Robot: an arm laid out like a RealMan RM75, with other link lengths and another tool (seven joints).
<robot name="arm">
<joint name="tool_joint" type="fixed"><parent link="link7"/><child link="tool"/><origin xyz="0.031 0.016 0.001" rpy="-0.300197 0 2.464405"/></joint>
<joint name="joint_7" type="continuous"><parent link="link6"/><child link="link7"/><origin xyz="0 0.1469 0" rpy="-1.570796 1.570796 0"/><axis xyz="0 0 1"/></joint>
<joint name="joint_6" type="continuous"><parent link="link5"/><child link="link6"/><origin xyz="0 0 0" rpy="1.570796 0 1.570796"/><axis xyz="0 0 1"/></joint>
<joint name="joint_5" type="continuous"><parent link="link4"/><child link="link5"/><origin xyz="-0.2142 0 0" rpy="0 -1.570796 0"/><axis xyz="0 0 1"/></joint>
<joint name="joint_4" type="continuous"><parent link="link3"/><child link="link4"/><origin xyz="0 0 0" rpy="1.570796 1.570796 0"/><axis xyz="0 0 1"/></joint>
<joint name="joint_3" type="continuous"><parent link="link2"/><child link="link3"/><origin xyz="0.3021 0 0" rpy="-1.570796 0 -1.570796"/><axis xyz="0 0 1"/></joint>
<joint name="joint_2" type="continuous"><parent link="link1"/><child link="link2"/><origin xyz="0 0 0" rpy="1.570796 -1.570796 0"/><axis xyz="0 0 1"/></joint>
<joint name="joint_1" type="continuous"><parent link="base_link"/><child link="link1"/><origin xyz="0 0 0.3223" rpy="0 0 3.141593"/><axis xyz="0 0 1"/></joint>
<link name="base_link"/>
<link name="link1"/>
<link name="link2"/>
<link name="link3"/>
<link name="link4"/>
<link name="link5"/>
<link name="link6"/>
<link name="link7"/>
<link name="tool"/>
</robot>
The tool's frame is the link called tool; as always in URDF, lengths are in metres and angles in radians. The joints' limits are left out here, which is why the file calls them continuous.
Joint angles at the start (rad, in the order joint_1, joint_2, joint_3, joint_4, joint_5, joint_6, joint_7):
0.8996, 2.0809, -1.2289, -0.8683, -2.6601, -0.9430, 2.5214
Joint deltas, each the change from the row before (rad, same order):
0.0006, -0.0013, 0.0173, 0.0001, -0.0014, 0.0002, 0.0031
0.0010, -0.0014, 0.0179, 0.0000, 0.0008, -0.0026, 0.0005
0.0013, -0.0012, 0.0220, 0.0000, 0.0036, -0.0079, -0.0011
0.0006, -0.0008, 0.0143, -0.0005, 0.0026, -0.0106, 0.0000
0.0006, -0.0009, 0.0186, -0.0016, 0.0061, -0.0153, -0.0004
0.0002, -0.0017, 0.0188, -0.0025, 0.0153, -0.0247, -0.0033
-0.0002, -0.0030, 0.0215, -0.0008, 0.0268, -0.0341, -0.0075
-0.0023, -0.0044, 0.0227, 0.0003, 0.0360, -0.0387, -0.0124
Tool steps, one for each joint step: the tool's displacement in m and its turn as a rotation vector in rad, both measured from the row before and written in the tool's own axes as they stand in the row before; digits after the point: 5 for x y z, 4 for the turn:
-0.00236, -0.00171, -0.00197, -0.0022, -0.0119, 0.0149
-0.00216, -0.00141, -0.00189, -0.0035, -0.0089, 0.0147
-0.00169, -0.00146, -0.00201, -0.0056, -0.0057, 0.0194
-0.00034, -0.00111, -0.00140, -0.0026, 0.0009, 0.0149
-0.00018, -0.00102, -0.00173, -0.0059, 0.0023, 0.0206
0.00105, -0.00049, -0.00165, -0.0110, 0.0111, 0.0253
0.00238, -0.00042, -0.00160, -0.0180, 0.0203, 0.0328
0.00313, -0.00076, -0.00184, -0.0244, 0.0254, 0.0359

